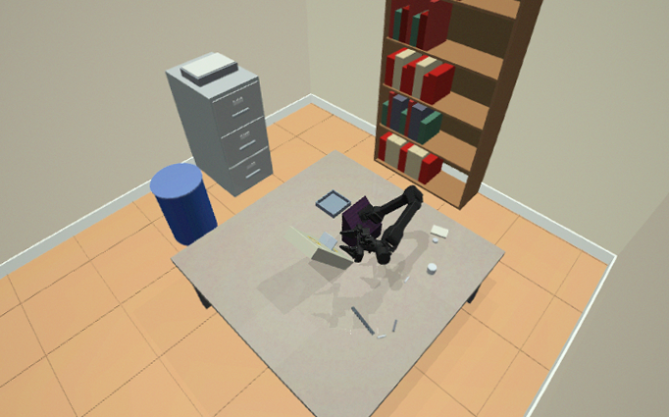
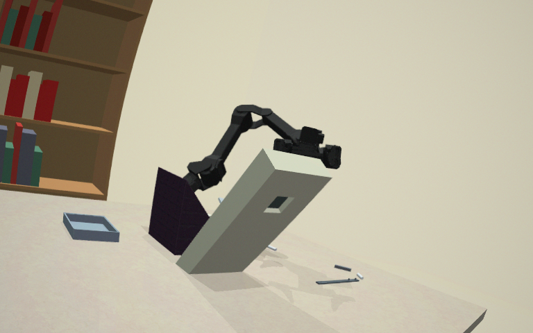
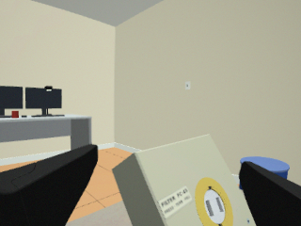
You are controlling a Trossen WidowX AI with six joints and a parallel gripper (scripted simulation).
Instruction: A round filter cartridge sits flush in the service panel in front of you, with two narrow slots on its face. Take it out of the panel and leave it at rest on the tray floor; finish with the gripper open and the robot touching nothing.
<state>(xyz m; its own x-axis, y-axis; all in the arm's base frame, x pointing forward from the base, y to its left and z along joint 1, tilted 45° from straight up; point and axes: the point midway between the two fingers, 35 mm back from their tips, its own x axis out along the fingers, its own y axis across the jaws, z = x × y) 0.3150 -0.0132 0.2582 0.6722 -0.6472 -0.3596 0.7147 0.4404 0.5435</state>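
Right now my gripper tip is 5 cm short of the round filter cartridge, 13 cm to the left of it and 11 cm above it. Also, from my gripper tip: cream block: 65 cm behind, 15 cm to the left, 37 cm below; then blue-grey tray: 37 cm behind, 43 cm to the right, 37 cm below.
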